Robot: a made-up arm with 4 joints.
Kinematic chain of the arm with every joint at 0, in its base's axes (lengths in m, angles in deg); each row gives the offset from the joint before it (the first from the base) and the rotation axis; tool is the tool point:
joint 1: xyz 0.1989 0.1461 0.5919 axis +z
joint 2: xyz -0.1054 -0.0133 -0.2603 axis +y
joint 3: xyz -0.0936 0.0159 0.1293 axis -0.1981 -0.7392 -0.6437
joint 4: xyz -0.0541 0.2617 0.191 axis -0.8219 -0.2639 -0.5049
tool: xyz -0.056 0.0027 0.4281
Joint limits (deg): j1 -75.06..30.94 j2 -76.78..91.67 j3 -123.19..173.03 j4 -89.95..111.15
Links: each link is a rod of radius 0.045 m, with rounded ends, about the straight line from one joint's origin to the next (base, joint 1, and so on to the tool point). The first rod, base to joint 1, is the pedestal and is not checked.
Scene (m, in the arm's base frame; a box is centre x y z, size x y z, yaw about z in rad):
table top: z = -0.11
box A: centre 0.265 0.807 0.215 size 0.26 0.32 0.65 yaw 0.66
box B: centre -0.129 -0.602 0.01 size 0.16 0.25 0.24 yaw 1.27
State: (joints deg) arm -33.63 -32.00 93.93 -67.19
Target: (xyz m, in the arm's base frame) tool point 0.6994 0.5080 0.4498
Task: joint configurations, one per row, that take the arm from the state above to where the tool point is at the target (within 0.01 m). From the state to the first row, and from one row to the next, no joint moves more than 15 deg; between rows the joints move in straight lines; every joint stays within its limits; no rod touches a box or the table.
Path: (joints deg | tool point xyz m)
1: -35.47 -18.26 97.94 -61.85 | -0.1329 0.7146 0.5312
2: -37.32 -4.52 101.95 -56.51 | -0.0299 0.7279 0.6181
3: -39.16 9.21 105.96 -51.17 | 0.0897 0.7208 0.6852
4: -41.00 22.95 109.97 -45.82 | 0.2188 0.6952 0.7264
5: -42.85 36.69 113.99 -40.48 | 0.3494 0.6548 0.7373
6: -44.69 50.43 118.00 -35.14 | 0.4730 0.6053 0.7167
7: -46.53 64.17 122.01 -29.80 | 0.5821 0.5536 0.6660
8: -48.38 77.91 126.02 -24.46 | 0.6707 0.5068 0.5898
9: -52.82 65.21 130.05 -25.97 | 0.6555 0.5234 0.5953
10: -57.27 52.51 134.07 -27.49 | 0.6486 0.5385 0.5844
11: -61.72 39.81 138.10 -29.01 | 0.6509 0.5476 0.5602
12: -66.17 27.11 142.13 -30.52 | 0.6618 0.5468 0.5268
13: -70.61 14.42 146.15 -32.04 | 0.6789 0.5340 0.4886
14: -75.06 1.72 150.18 -33.56 | 0.6994 0.5080 0.4498

